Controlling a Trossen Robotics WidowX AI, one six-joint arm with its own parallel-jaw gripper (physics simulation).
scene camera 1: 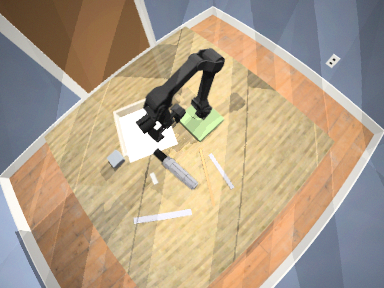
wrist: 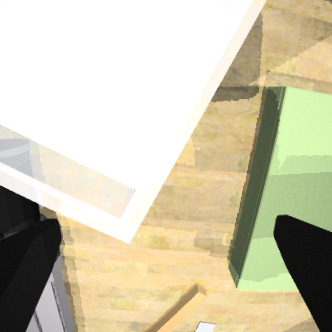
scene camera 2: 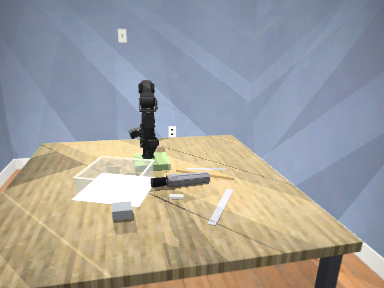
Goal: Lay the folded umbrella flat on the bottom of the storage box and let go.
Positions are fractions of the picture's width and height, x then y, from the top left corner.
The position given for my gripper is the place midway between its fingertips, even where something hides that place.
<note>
My gripper (wrist: 0.51, 0.69) is open and holds nothing. Also in view: a folded umbrella (wrist: 0.16, 0.91). On the table rests a storage box (scene camera 2: 0.30, 0.62).
The storage box is seen too in scene camera 1 (scene camera 1: 0.35, 0.50) and in the wrist view (wrist: 0.31, 0.31).
</note>
